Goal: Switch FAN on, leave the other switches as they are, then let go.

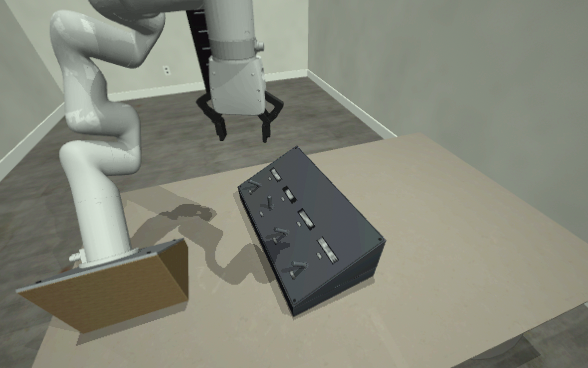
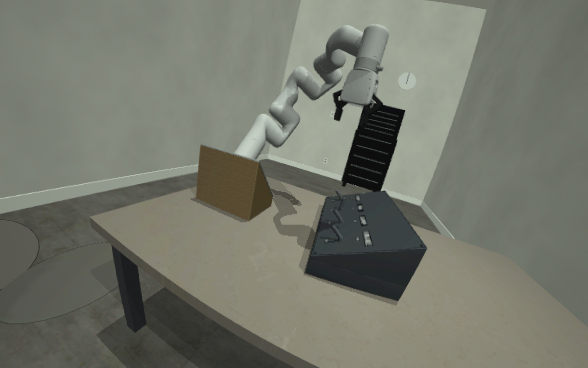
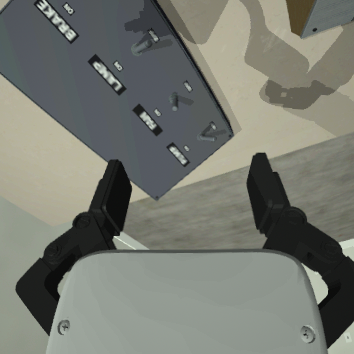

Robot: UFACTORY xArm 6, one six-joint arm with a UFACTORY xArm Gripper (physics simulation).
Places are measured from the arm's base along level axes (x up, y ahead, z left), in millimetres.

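Pixels of known places: gripper, between the fingertips: (image 1: pixel 244 138) (image 2: pixel 348 123) (image 3: pixel 186 170); arm's base, origin of its link: (image 1: pixel 111 259) (image 2: pixel 235 171).
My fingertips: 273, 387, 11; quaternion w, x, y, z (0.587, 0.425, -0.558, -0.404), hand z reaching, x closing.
Note:
For each thing: its middle in the pictures, then the offset to it from my fingertips, as dx, dy, dz. Level surfaces: height alone.
- dark sloped switch panel, middle of its body: (image 3: pixel 131 88) (image 1: pixel 298 217) (image 2: pixel 357 227) -340, +129, +40
- FAN lever, middle of its body: (image 3: pixel 174 103) (image 1: pixel 269 201) -285, +47, +87
- PUMP lever, middle of its body: (image 3: pixel 207 137) (image 1: pixel 254 182) -291, +14, +204
- LAMP lever, middle of its body: (image 3: pixel 142 46) (image 1: pixel 280 230) -291, +53, -33
- BRAKE lever, middle of its body: (image 1: pixel 299 264) (image 2: pixel 337 232) -291, +73, -152
- beige table, height of its surface: dx -401
The dark sloped switch panel (image 1: pixel 327 200) (image 2: pixel 392 222) (image 3: pixel 55 75) sits on the table. The FAN lever (image 1: pixel 269 203) (image 3: pixel 174 101) leans toward its ON mark, with its OFF mark uncovered. The PUMP lever (image 1: pixel 254 186) (image 3: pixel 207 137), the LAMP lever (image 1: pixel 281 233) (image 3: pixel 141 47) and the BRAKE lever (image 1: pixel 299 266) (image 2: pixel 337 232) lean toward their OFF marks. My gripper (image 1: pixel 243 139) (image 2: pixel 350 121) (image 3: pixel 186 170) is wide open with nothing between its fingers. It hangs above and beyond the PUMP end of the panel, apart from every lever.
The panel stands on the beige table (image 1: pixel 450 225) (image 2: pixel 240 270). The arm's wedge-shaped wooden base (image 1: pixel 115 290) (image 2: pixel 227 182) stands to the left of the panel. A black cabinet (image 1: pixel 197 45) (image 2: pixel 372 155) stands against the far wall.

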